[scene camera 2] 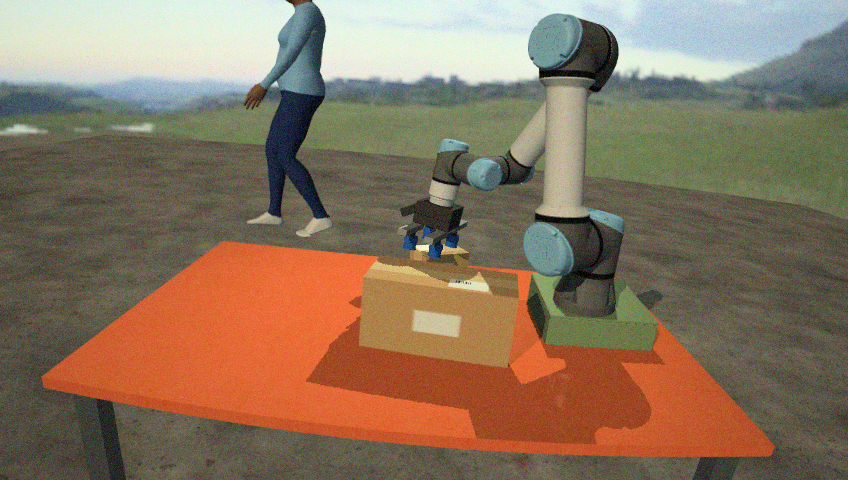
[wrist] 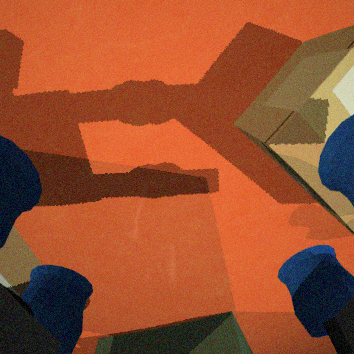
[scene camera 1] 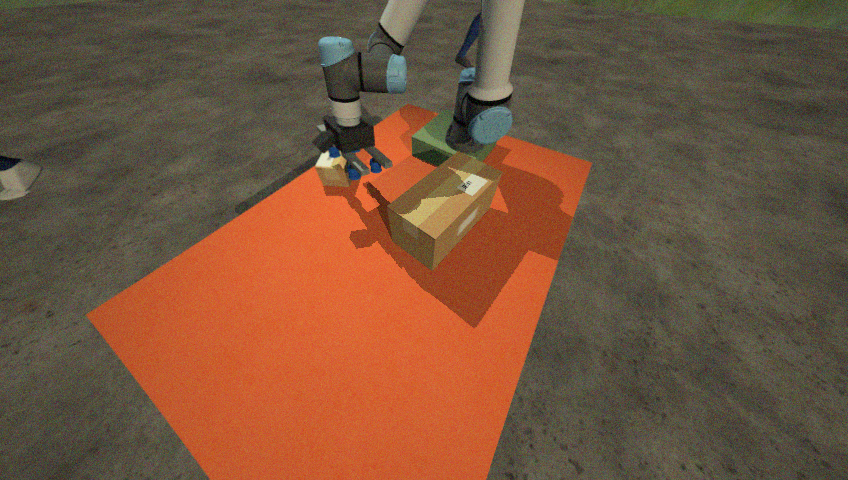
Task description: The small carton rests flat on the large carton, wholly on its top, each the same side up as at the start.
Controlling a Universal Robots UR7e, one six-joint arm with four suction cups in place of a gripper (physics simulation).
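Frame: origin at the arm's base, x ahead, y left, z up, level; millimetres.
Where they show: hand at its tool point: (scene camera 2: 430, 246) (wrist: 184, 235); arm's base at its link origin: (scene camera 2: 583, 303) (scene camera 1: 464, 140).
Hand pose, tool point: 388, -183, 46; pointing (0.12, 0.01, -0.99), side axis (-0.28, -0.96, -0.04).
Things, the pixels of their centre, and the offset from my tool point, as dx, dy, dz. Level surfaces: height alone.
- small carton at the middle of its body: (wrist: 341, 142) (scene camera 2: 438, 261) (scene camera 1: 338, 164) -23, -137, -83
- large carton at the middle of its body: (scene camera 2: 440, 309) (scene camera 1: 445, 207) -46, +317, -45
- orange table at its surface level: dz -123
The small carton (scene camera 1: 333, 173) (scene camera 2: 461, 257) (wrist: 295, 85) sits flat on the orange table near its far edge, behind the large carton in scene view 2, which hides its lower part. A white label shows on its top. The large carton (scene camera 1: 443, 205) (scene camera 2: 386, 318) stands flat on the table, with a barcode label on top and a white label on its side. My gripper (scene camera 1: 355, 161) (scene camera 2: 431, 240) is open, suction off, nothing held. Its cups point down, low by the small carton; one blue cup (wrist: 340, 157) overlaps that carton in the wrist view. Contact cannot be told.
The green base block (scene camera 1: 428, 139) (scene camera 2: 601, 333) (wrist: 175, 334) under the arm stands near the cartons on the orange table (scene camera 1: 285, 356) (scene camera 2: 196, 333) (wrist: 130, 45). A person (scene camera 2: 297, 113) stands beyond the table's far edge. Arm shadows cross the table.
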